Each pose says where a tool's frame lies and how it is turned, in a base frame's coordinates. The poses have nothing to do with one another.
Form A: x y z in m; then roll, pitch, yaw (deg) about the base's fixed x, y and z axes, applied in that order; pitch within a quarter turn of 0, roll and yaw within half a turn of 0.
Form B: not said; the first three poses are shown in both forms.
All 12 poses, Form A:
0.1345 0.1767 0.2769 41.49 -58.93 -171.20
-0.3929 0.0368 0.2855 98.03 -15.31 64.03
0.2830 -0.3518 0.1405 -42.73 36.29 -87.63
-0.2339 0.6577 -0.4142 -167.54 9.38 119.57
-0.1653 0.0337 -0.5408 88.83 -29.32 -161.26
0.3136 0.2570 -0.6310 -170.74 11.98 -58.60
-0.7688 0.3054 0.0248 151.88 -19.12 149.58
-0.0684 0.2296 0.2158 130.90 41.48 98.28
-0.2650 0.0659 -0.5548 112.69 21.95 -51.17
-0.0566 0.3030 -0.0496 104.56 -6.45 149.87
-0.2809 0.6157 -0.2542 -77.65 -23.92 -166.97
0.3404 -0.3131 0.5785 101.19 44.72 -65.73
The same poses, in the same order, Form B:
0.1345 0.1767 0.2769 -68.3 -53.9 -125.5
-0.3929 0.0368 0.2855 94.4 44.7 59.6
0.2830 -0.3518 0.1405 -6.2 56.9 -67.3
-0.2339 0.6577 -0.4142 90.2 151.8 -23.9
-0.1653 0.0337 -0.5408 -10.4 -106.8 -99.9
0.3136 0.2570 -0.6310 -144.0 82.4 8.6
-0.7688 0.3054 0.0248 -49.3 -155.2 -46.5
-0.0684 0.2296 0.2158 61.8 102.6 11.5
-0.2650 0.0659 -0.5548 112.3 -37.0 -54.2
-0.0566 0.3030 -0.0496 40.0 126.5 100.9
-0.2809 0.6157 -0.2542 40.3 -103.6 135.3
0.3404 -0.3131 0.5785 109.4 -27.7 -84.6

